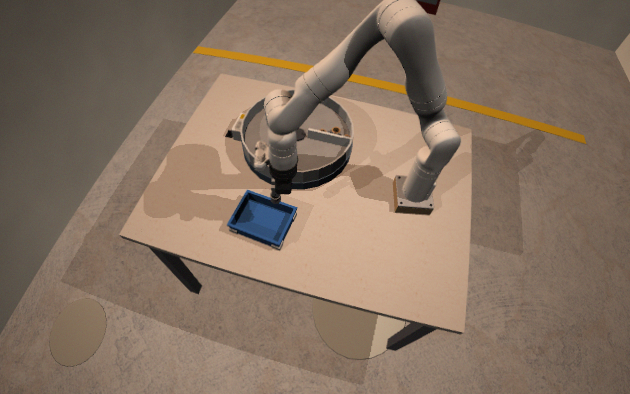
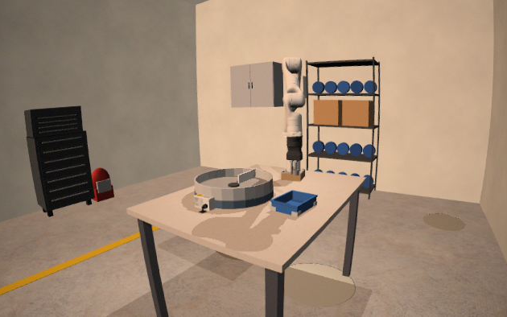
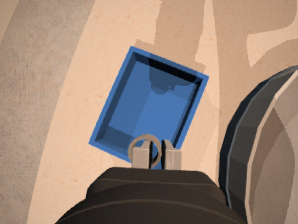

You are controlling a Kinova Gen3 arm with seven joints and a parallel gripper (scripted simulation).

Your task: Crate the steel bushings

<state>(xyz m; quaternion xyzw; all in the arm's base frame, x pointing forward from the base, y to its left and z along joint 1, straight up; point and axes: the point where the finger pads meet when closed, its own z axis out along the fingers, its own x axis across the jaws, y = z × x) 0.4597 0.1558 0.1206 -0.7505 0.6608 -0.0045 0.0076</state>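
Now: the blue crate 15 cm below my hand, 5 cm ahead of it and 2 cm to the left of it.
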